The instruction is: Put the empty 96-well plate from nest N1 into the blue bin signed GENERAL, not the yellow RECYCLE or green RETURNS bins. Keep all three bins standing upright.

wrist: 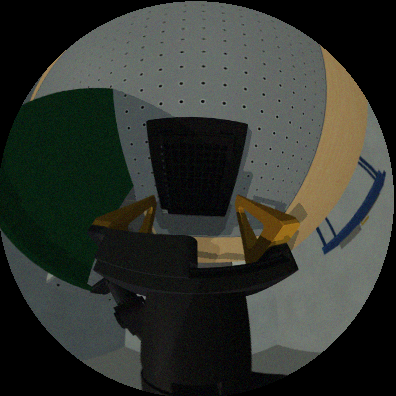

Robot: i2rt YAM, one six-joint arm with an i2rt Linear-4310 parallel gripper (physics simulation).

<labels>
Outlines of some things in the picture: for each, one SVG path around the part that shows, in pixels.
The gripper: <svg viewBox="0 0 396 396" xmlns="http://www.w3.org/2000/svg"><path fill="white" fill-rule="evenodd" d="M295 216L237 194L234 205L245 263L200 268L197 267L197 240L189 235L151 233L156 209L154 195L100 215L93 220L86 231L98 246L94 254L96 262L93 270L111 282L145 296L140 340L140 363L142 366L142 376L149 383L168 392L175 392L182 384L210 384L210 387L215 392L224 394L238 388L247 381L251 374L251 341L245 296L270 287L298 270L287 244L287 241L300 224ZM244 209L263 224L263 230L258 238L256 238L248 223ZM147 209L138 232L128 231L128 224Z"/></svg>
A green bin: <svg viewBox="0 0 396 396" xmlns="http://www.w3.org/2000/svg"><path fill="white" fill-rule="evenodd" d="M112 88L94 87L63 90L22 104L10 128L0 165L0 229L19 251L36 265L63 281L91 291L92 286L87 284L87 280L98 246L86 231L96 217L118 209L133 186L117 131Z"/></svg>
</labels>
